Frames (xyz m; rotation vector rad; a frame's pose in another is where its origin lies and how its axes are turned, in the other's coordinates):
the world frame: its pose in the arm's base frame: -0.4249 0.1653 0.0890 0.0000 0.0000 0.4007
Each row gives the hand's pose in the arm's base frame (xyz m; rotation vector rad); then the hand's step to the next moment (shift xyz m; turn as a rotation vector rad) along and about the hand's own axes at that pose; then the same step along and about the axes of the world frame.
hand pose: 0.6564 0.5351 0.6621 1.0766 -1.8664 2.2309
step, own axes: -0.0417 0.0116 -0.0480 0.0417 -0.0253 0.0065
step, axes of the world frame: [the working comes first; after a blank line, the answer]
step, axes of the arm's base frame: 0.0036 0.0552 -0.0334 -0.0172 -0.0150 0.0436

0.0249 0.0494 -0.0334 -0.0217 -0.0071 0.0436
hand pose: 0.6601 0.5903 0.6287 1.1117 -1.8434 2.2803
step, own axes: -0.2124 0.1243 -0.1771 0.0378 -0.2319 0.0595
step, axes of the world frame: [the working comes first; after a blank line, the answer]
step, axes of the arm's base frame: 0.0160 0.2010 -0.2264 0.0998 0.0050 0.2208

0.0931 0.1789 -0.2264 0.0939 -0.0343 0.2208
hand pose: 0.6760 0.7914 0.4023 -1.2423 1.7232 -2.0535
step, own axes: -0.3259 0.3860 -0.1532 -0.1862 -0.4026 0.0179
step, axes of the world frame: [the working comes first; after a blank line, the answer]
step, axes of the arm's base frame: -0.0372 0.1927 -0.4900 0.2737 0.2257 0.2669

0.0410 0.1920 -0.4900 0.3401 0.1010 0.2669
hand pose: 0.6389 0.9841 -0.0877 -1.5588 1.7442 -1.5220
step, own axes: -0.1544 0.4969 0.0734 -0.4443 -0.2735 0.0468
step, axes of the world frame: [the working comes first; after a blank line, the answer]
step, axes of the arm's base frame: -0.1325 0.0087 -0.5084 0.3200 0.4118 0.0493

-0.1186 0.0597 -0.5084 0.4553 0.2543 0.0493
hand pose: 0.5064 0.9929 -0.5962 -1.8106 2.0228 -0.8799
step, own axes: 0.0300 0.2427 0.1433 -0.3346 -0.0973 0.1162
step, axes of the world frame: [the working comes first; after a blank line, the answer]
step, axes of the arm's base frame: -0.1139 -0.0585 -0.2529 0.2021 0.2928 -0.0915

-0.1277 -0.0094 -0.2529 0.3003 0.1907 -0.0915
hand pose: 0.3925 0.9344 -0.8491 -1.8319 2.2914 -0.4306
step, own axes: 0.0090 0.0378 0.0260 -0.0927 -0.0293 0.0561
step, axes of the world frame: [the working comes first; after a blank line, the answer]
step, axes of the arm's base frame: -0.0287 -0.0041 -0.0366 0.0657 0.0779 -0.0471

-0.0281 0.0074 -0.0366 0.0908 0.0461 -0.0471
